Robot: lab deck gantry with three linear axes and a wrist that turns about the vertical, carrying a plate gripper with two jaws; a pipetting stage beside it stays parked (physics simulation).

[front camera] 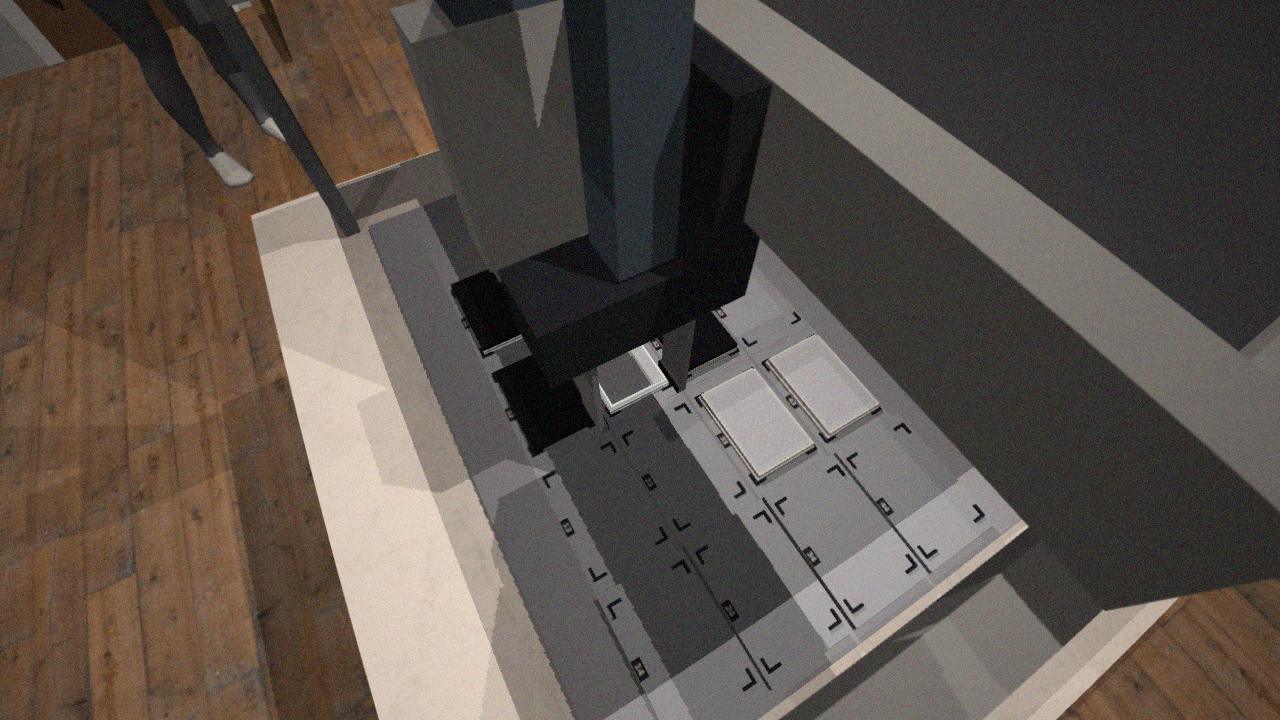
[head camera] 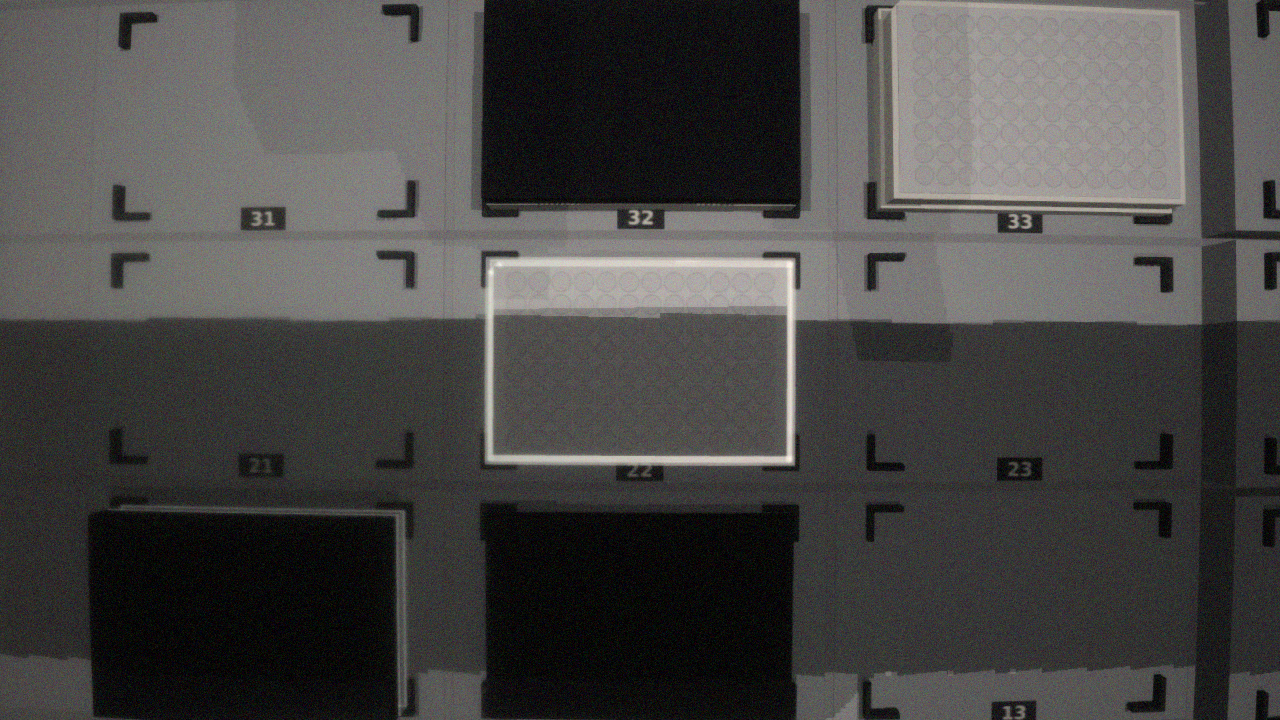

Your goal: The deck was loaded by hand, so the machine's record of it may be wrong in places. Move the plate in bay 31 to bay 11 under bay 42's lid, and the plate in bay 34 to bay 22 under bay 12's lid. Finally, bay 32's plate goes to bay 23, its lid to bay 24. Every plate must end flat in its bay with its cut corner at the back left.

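Places are measured from the robot's base along level axes (x right, y ahead, z up), in metres.
Where they show: gripper, fingertip midpoint: [front camera: 634,396]; robot's base, link origin: [front camera: 453,291] [head camera: 127,695].
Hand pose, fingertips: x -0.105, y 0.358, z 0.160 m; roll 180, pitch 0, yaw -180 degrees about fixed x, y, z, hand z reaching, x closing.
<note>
Each offset is from my fingertips to the top centre of the thing.
The gripper [front camera: 640,407] hangs above bay 22 in the front view, its jaws apart and wider than the plate below; it looks open. A clear plate with a white rim @(dx -0.045, dy -0.130, dz -0.146 m) [front camera: 632,383] [head camera: 640,385] lies flat in bay 22; its cut corner is too small to tell. A black lid @(dx +0.062, dy -0.294, dz -0.143 m) [front camera: 487,313] [head camera: 246,613] covers the plate in bay 11, whose pale edge shows. A black-topped item @(dx +0.062, dy -0.130, dz -0.152 m) [front camera: 537,402] [head camera: 640,613] is in bay 12. Another black-topped item @(dx -0.152, dy -0.130, dz -0.143 m) [front camera: 711,347] [head camera: 640,102] is in bay 32. Bays 31, 34 and 23 show bare corner marks.
A clear-topped plate @(dx -0.152, dy +0.034, dz -0.146 m) [front camera: 756,422] [head camera: 1038,102] stands in bay 33, and another @(dx -0.259, dy +0.034, dz -0.146 m) [front camera: 823,385] in bay 43. The large grey beam [front camera: 939,295] runs along the right of the front view. A grey block [front camera: 501,134] stands behind the gripper.
</note>
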